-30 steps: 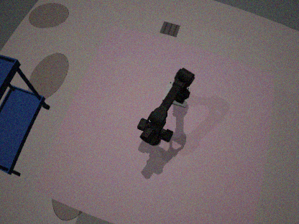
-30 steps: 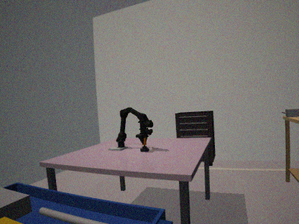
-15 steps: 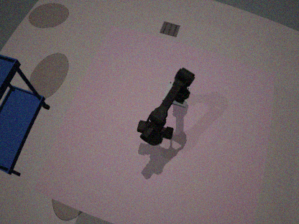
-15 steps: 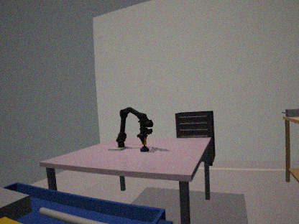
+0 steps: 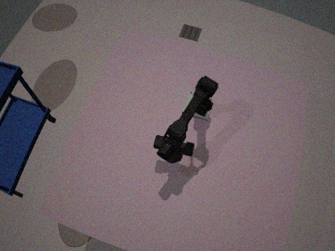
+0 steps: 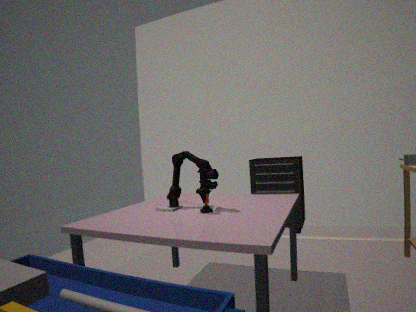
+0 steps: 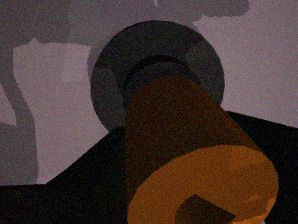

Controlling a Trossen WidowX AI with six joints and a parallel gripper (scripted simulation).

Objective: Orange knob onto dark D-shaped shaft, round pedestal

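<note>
My gripper tip is 20 mm below the orange knob. Round my gripper tip: dark round pedestal: 40 mm below.
</note>
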